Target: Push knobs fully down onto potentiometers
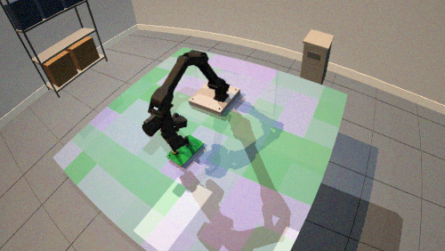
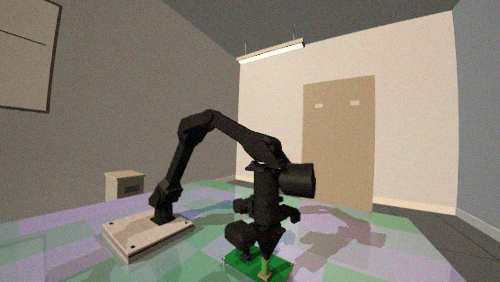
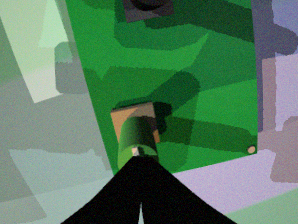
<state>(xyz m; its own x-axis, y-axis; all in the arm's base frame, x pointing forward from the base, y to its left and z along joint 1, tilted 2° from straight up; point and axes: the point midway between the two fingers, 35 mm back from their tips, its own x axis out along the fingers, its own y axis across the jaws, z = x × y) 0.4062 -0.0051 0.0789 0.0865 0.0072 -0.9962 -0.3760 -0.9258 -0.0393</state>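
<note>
Now: the potentiometer knob 1 cm below my gripper tip. The rest, counted from my gripper tip: dark knob (7 cm behind, 3 cm to the left, 2 cm below).
</note>
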